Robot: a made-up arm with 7 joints.
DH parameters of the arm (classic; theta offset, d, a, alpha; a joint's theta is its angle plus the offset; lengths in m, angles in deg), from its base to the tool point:
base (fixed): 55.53 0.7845 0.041 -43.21
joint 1: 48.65 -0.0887 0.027 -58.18
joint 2: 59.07 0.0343 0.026 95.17
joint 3: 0.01 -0.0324 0.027 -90
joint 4: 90 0.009 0.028 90
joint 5: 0 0.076 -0.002 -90
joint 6: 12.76 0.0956 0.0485 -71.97
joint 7: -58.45 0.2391 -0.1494 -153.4
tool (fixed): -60.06 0.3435 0 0
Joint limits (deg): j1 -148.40..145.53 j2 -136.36..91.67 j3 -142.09..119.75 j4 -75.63..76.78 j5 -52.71..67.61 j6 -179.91..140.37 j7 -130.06..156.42
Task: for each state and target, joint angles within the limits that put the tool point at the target. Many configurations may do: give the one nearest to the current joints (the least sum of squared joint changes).
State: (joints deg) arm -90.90 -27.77 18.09 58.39 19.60 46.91 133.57
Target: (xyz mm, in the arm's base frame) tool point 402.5 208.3 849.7
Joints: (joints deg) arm -122.45 -53.15 -11.64 39.16 18.89 33.47 156.42
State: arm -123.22 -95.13 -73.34 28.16 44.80 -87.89 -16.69
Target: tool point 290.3 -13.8 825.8
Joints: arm -125.10 -131.75 -72.06 39.62 60.69 -82.07 18.22
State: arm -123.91 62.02 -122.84 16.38 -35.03 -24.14 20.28
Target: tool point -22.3 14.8 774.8
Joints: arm -138.26 22.55 -130.47 29.40 -21.03 -33.92 33.37
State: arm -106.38 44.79 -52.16 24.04 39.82 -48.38 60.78
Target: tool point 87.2 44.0 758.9
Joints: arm -95.96 45.37 -69.42 10.25 37.96 -86.38 81.15
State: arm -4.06 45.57 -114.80 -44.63 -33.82 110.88 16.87
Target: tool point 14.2 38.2 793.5
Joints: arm -3.65 28.31 -107.25 -46.54 -7.72 92.63 5.34
